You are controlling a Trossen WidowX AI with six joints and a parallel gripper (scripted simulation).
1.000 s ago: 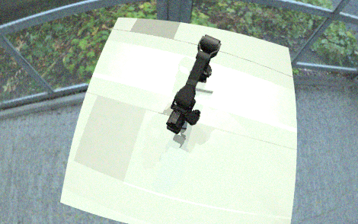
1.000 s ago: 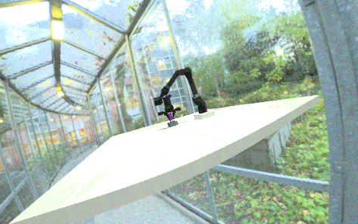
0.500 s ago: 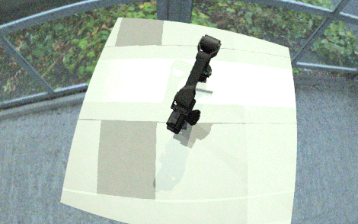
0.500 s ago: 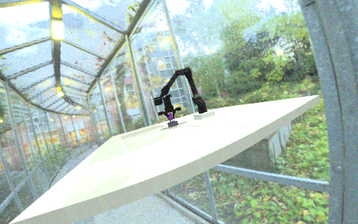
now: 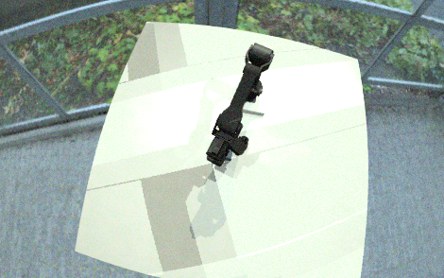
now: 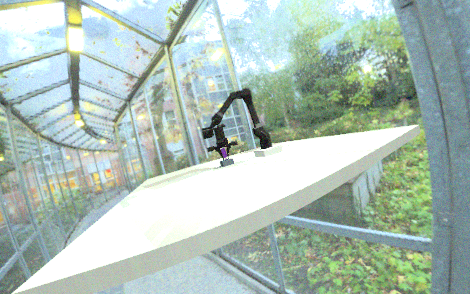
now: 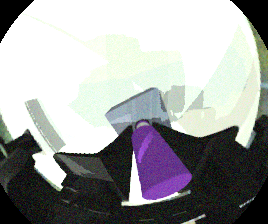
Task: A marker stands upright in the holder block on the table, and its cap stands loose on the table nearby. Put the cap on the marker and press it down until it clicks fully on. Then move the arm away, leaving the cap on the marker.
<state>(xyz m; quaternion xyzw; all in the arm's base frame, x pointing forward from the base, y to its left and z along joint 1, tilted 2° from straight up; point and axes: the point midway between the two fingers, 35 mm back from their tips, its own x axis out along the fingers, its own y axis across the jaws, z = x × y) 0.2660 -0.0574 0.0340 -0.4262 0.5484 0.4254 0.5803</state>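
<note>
Right now the holder block is 20 mm below my gripper tip. Also, from my gripper tip: purple cap (50 mm above).
</note>
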